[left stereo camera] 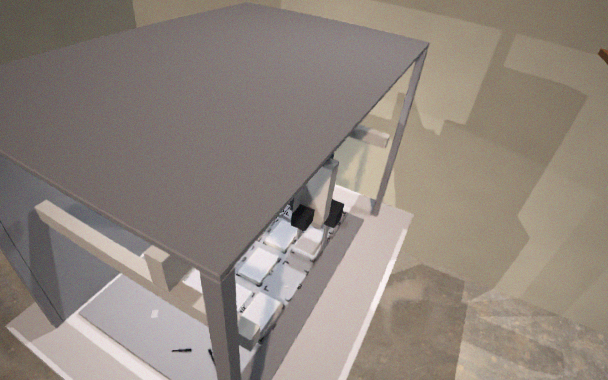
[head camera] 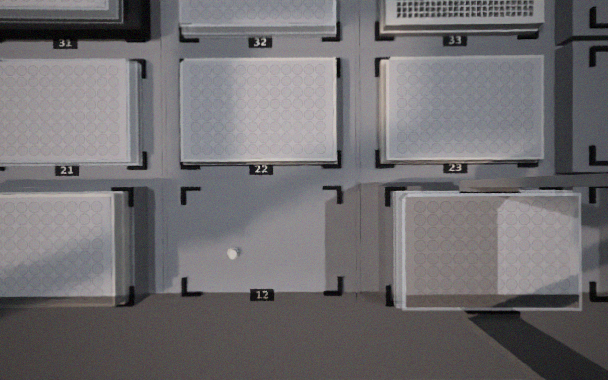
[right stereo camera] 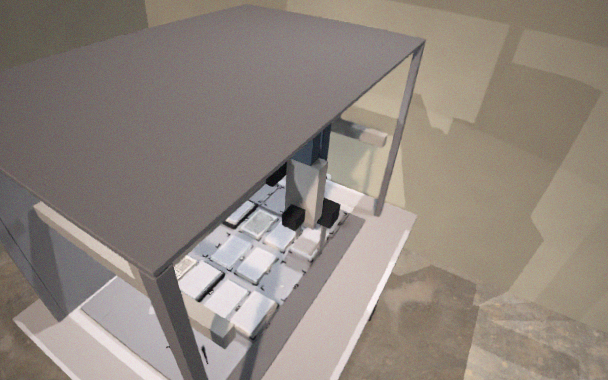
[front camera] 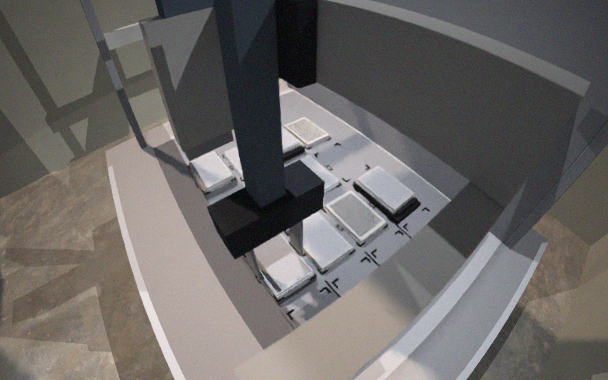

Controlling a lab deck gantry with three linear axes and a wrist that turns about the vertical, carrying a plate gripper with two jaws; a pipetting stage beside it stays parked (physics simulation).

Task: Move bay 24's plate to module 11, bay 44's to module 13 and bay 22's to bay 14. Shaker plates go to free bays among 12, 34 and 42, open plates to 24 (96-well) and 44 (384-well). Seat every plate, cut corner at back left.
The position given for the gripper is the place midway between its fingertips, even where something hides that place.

In view: the gripper (head camera: 484, 249), a pale 96-well plate (head camera: 452, 251), a lidded 96-well plate (head camera: 72, 249), a module 13 (head camera: 385, 213), a bay 12 (head camera: 292, 236) and a bay 24 (front camera: 351, 274).
The pale 96-well plate shows as well in the front camera view (front camera: 283, 268). The lidded 96-well plate shows as well in the left stereo camera view (left stereo camera: 263, 310), in the right stereo camera view (right stereo camera: 249, 319) and in the front camera view (front camera: 210, 171). The gripper shows as well in the front camera view (front camera: 276, 261).
